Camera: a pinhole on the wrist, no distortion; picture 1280 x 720 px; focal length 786.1 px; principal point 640.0 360.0 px. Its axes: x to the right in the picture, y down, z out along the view. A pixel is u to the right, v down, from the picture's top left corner.
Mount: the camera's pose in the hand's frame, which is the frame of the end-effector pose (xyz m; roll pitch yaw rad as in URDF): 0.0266 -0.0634 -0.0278 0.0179 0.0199 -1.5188
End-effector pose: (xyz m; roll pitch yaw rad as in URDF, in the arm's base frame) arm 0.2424 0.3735 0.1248 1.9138 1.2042 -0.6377
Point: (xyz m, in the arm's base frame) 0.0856 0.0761 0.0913
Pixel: 121.2 456.1
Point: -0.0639 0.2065 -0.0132
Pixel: 641.1 474.0
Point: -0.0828 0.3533 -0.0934
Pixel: 1011.1 562.2
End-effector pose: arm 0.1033 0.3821 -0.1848 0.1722 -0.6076 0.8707
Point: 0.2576 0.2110 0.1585
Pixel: 879.2 673.0
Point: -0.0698 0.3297 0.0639
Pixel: 59.3 379.1
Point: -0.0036 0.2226 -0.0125
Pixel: 369.8 146.5
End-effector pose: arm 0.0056 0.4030 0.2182 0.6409 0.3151 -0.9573
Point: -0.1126 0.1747 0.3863
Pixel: 633.3 457.2
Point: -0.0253 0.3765 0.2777
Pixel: 80.7 68.9
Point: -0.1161 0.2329 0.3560
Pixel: 634.7 362.7
